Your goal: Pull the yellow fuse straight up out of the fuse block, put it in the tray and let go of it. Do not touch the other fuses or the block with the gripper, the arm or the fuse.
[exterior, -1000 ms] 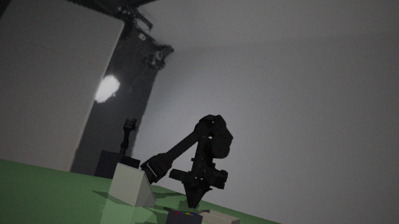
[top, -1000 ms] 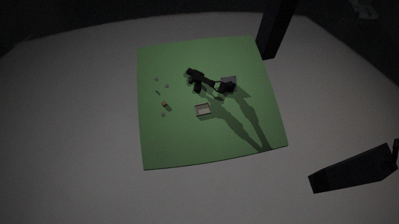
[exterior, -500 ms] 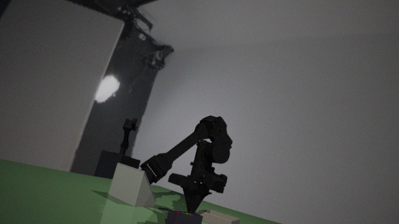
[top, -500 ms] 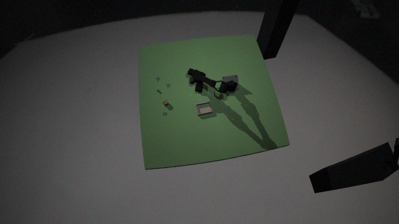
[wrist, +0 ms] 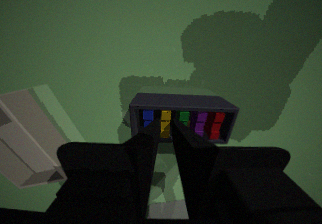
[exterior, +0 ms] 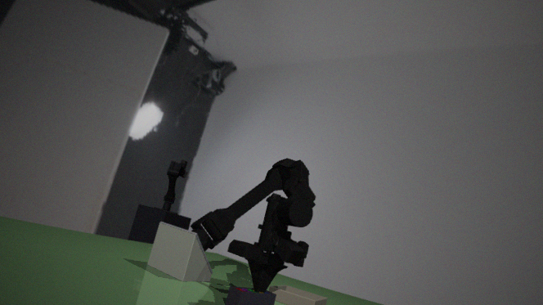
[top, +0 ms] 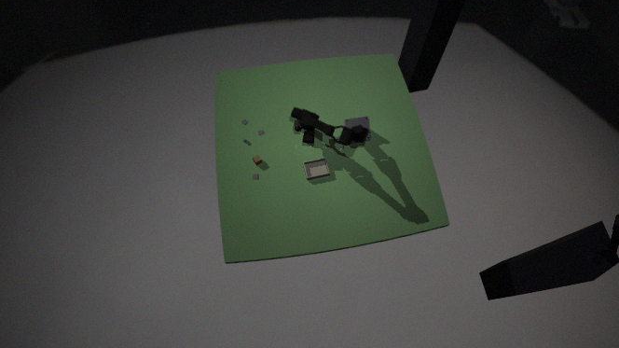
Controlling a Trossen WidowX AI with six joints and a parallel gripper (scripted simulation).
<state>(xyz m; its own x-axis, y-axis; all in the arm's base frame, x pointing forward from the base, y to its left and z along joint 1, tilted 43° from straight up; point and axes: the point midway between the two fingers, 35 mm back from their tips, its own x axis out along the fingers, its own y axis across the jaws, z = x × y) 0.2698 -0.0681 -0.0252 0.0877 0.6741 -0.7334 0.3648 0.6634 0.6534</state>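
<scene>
The yellow fuse is 10 mm below my gripper tip. Round my gripper tip: tray: 20 mm ahead, 210 mm to the left, 30 mm below.
</scene>
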